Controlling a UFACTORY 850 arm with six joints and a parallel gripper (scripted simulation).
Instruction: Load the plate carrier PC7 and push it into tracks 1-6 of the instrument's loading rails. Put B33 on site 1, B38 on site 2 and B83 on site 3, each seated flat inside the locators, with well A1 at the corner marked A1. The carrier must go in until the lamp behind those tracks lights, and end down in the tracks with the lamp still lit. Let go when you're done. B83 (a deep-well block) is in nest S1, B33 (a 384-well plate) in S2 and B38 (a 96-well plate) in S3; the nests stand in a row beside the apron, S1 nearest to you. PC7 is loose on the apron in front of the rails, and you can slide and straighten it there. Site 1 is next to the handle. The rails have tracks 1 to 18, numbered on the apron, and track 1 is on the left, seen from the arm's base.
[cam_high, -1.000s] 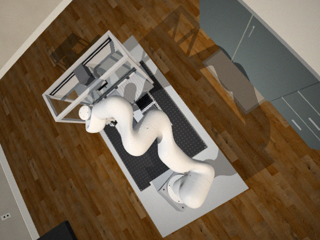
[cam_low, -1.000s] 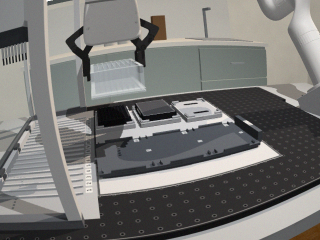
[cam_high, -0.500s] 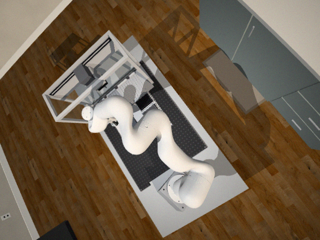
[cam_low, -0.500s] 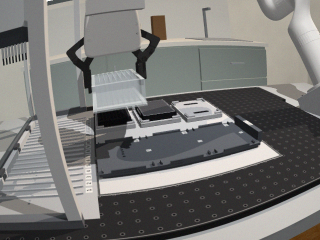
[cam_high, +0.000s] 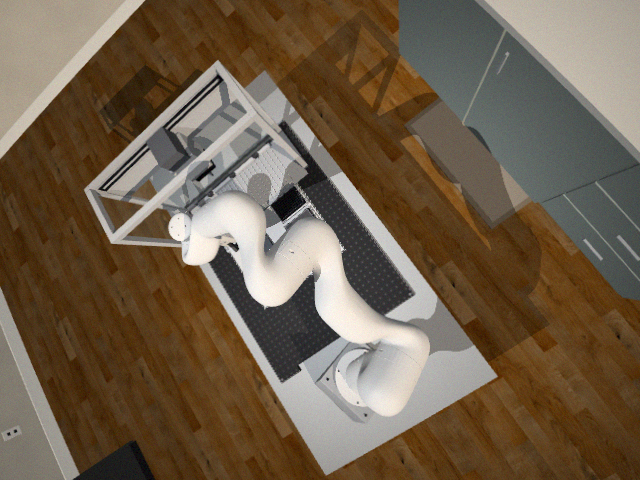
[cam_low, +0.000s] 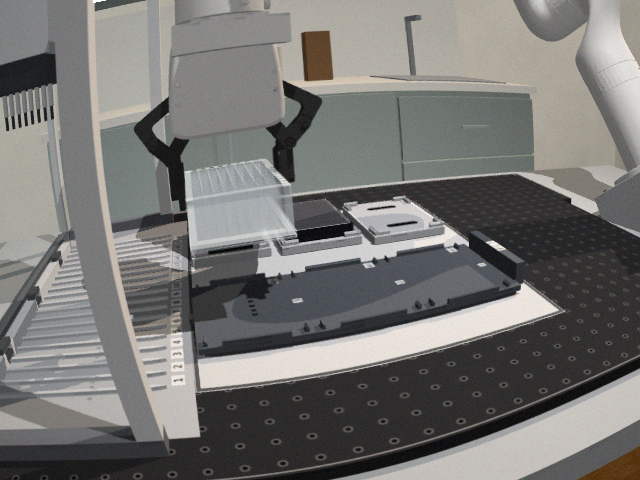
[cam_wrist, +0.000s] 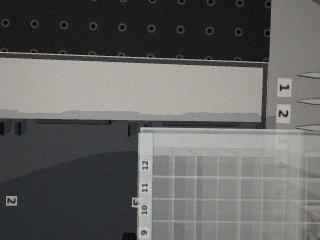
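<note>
Now: the dark plate carrier PC7 11 cm below my hand and 11 cm behind it. Round my hand: perforated dark deck: 13 cm below, 13 cm behind, 9 cm to the right; white frame post: 19 cm to the left, 12 cm above, 10 cm ahead; clear deep-well block B83: 1 cm below.
</note>
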